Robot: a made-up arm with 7 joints. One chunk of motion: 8 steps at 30 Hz.
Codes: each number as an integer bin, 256 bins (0 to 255) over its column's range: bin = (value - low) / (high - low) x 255, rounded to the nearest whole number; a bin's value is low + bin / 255 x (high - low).
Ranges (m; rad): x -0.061..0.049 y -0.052..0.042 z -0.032..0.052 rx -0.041..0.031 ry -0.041..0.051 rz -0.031..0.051
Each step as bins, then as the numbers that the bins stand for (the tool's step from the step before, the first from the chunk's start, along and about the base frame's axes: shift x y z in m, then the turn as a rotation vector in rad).
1 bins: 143 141 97 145 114 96
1 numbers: 0.00069 -0.00002 -0.00005 -0.00006 0.00013 -0.00013
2 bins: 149 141 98 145 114 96
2 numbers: 0.00327 -0.00002 0.00028 -0.00006 0.00013 -0.00013
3 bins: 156 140 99 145 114 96
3 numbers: 0.00629 -0.00039 0.00061 -0.00006 0.00013 -0.00013
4 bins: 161 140 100 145 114 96
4 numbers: 0.00845 -0.00039 0.00094 -0.00006 0.00013 -0.00013
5 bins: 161 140 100 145 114 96
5 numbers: 0.00845 -0.00039 0.00094 -0.00006 0.00013 -0.00013
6 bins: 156 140 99 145 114 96
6 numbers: 0.00629 -0.00039 0.00061 -0.00006 0.00013 -0.00013
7 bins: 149 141 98 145 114 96
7 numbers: 0.00327 -0.00002 0.00028 -0.00006 0.00013 -0.00013
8 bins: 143 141 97 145 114 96
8 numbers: 0.00069 -0.00002 -0.00005 -0.00006 0.00013 -0.00013
